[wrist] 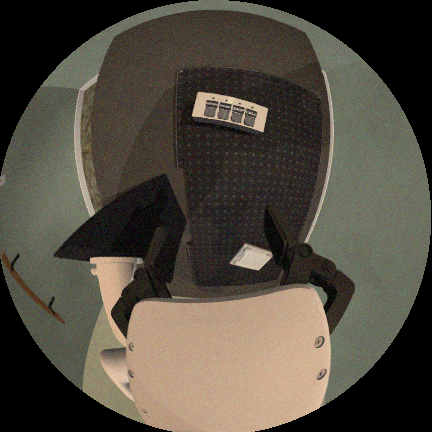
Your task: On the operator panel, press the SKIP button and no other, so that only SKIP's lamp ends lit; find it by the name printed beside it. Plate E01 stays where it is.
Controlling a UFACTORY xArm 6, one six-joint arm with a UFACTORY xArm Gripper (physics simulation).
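Frame: origin at the arm's base, x ahead, y left, z up, level; metres.
Seen in the pictures: gripper, fingertip midpoint: [215,227]; arm's base at its link origin: [115,258].
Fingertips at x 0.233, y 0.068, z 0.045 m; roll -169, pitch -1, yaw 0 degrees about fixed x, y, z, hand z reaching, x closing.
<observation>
Pixels of each thing's top centre, then the offset from my fingertips to it. "spot": a spot on its surface instead. Level surfaces: height alone.
- operator panel at a spot on its surface: [200,105] spot: 0.011 m ahead, 0.176 m left, 0.209 m down
- small white plate at its top centre: [253,261] 0.084 m ahead, 0.365 m right, 0.236 m down
- dark perforated mat at its surface level: 0.262 m down
- brown table at its surface level: 0.275 m down
- pale rim at a spot on its surface: [329,135] spot: 0.463 m ahead, 0.097 m left, 0.273 m down
The operator panel [200,105], a pale box with a dark front side, sits slightly turned on the far part of the dark mat. Several grey buttons stand in a row on it, with dark name labels and small dark dots above them. The names are too blurred to read, so I cannot tell which button is SKIP. No dot looks lit. A small white plate [254,257], its marking unreadable, lies on the near part of the mat, close beside the right finger in view. My gripper [215,227] is open and empty, above the mat and well short of the panel.
The dark perforated mat [240,185] lies on a brown table [135,110]. A large black block-like shape [120,225] stands left of the gripper, with a pale arm-like tube [112,285] below it. A pale rim [331,135] runs along the table's right side.
</observation>
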